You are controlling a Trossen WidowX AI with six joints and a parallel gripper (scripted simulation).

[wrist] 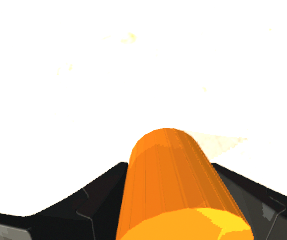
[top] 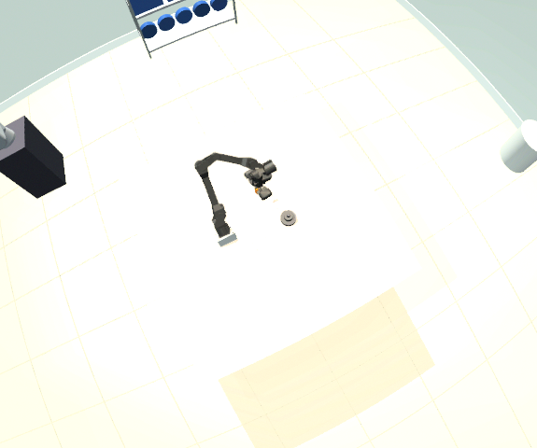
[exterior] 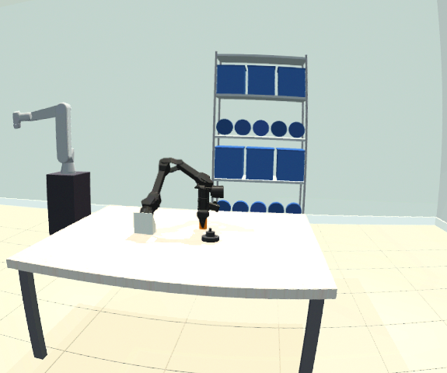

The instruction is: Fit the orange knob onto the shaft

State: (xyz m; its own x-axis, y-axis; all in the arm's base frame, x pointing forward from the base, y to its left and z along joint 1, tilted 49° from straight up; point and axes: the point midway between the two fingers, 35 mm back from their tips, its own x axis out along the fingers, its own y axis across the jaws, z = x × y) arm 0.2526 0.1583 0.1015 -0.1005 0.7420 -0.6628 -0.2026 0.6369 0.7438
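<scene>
The pedestal lies 80 mm ahead of my gripper tip, 210 mm to the right of it and 20 mm above it. Also, from my gripper tip: orange knob 20 mm above.
</scene>
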